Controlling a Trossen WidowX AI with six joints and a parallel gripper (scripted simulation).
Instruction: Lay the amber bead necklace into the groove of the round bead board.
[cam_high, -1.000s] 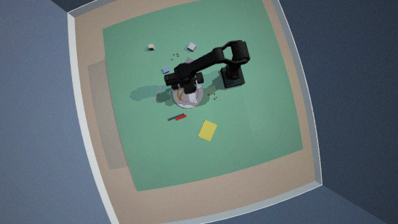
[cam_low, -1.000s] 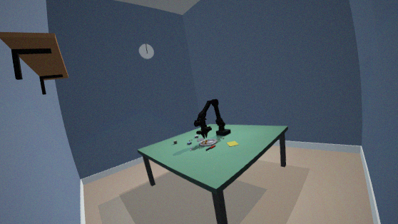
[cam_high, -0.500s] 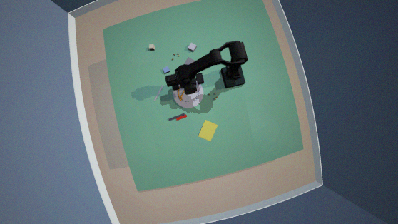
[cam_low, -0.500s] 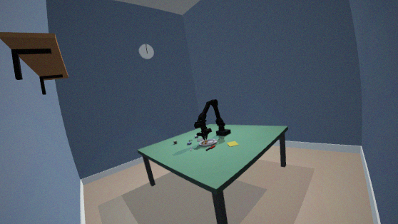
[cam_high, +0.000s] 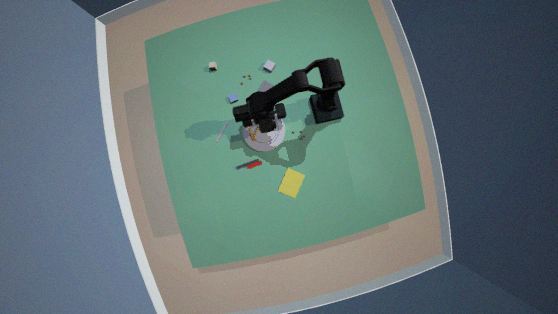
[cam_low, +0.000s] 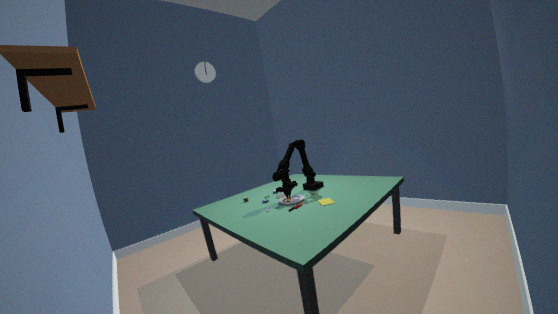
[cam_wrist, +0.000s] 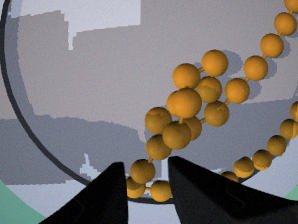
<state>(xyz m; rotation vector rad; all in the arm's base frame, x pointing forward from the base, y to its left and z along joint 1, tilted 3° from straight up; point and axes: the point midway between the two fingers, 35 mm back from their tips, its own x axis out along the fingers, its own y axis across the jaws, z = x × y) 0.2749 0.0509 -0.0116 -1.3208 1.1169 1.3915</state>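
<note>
Right now the round grey bead board is 50 mm to the left of my gripper tip, 10 mm below it and 10 mm ahead of it. From my gripper tip the other things lie so: grey rod (210 mm ahead, 40 mm to the left, 10 mm below); blue block (150 mm ahead, 110 mm to the right, 10 mm below); grey plate (140 mm to the right, 10 mm below, 10 mm behind).
</note>
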